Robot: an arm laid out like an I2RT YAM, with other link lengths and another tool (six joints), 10 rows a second.
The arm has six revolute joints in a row. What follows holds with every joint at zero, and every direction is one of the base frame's. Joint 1 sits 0.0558 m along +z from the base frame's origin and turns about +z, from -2.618 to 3.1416 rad. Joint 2 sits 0.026 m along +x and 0.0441 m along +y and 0.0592 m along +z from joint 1 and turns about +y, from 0 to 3.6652 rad. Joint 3 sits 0.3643 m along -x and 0.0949 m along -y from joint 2 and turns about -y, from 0 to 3.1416 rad. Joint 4 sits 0.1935 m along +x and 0.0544 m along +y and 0.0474 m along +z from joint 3 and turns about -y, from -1.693 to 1.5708 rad. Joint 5 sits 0.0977 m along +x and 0.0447 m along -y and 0.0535 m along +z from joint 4 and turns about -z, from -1.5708 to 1.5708 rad. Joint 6 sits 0.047 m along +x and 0.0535 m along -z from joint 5 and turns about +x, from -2.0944 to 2.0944 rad. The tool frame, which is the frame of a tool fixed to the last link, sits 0.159 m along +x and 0.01 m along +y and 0.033 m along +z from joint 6; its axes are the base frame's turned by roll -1.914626, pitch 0.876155 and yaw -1.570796 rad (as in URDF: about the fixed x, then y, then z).
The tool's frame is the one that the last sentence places.
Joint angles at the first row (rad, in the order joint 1, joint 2, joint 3, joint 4, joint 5, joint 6):
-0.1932 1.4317 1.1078 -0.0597 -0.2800 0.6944
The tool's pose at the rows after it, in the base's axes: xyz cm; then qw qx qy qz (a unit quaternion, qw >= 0):
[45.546, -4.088, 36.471, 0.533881, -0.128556, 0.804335, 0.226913]
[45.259, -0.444, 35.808, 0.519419, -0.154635, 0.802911, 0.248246]
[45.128, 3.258, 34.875, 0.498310, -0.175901, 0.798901, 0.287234]
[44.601, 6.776, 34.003, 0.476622, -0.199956, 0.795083, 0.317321]
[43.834, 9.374, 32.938, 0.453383, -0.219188, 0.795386, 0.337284]
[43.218, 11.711, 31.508, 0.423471, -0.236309, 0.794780, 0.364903]
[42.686, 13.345, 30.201, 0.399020, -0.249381, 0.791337, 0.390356]
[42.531, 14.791, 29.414, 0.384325, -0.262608, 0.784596, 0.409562]
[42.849, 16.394, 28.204, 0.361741, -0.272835, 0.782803, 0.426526]
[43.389, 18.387, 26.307, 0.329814, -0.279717, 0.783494, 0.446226]
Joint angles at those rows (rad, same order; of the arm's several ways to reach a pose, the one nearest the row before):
-0.0890 1.4199 1.0790 -0.0690 -0.2645 0.6947
-0.0036 1.4096 1.0593 -0.0729 -0.2530 0.7030
0.0666 1.4195 1.0517 -0.0781 -0.2833 0.7307
0.1375 1.4253 1.0414 -0.0834 -0.3029 0.7455
0.1916 1.4293 1.0327 -0.1015 -0.3162 0.7492
0.2248 1.4498 1.0284 -0.1192 -0.3630 0.7516
0.2385 1.4709 1.0136 -0.1165 -0.4191 0.7503
0.2518 1.4947 1.0017 -0.0945 -0.4624 0.7471
0.2691 1.5403 1.0146 -0.0951 -0.4977 0.7429
0.2927 1.6075 1.0373 -0.1009 -0.5341 0.7443

